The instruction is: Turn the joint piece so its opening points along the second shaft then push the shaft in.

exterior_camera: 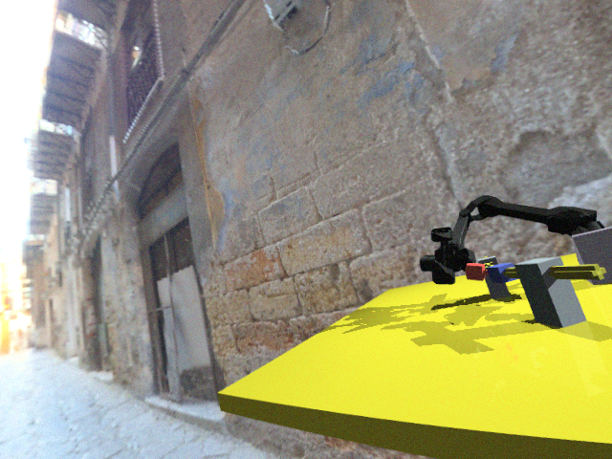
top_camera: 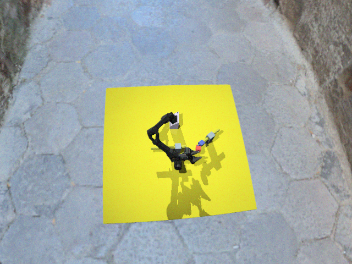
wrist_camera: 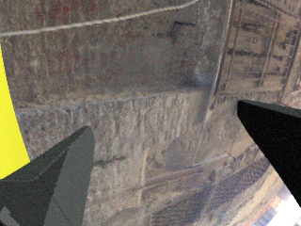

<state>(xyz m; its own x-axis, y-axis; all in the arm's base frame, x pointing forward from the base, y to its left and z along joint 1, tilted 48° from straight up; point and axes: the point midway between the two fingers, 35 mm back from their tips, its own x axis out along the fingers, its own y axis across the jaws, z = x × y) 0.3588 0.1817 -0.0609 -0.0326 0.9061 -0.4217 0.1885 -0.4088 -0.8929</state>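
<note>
Right now the red joint piece is 9 cm below my gripper tip and 9 cm behind it.
</note>
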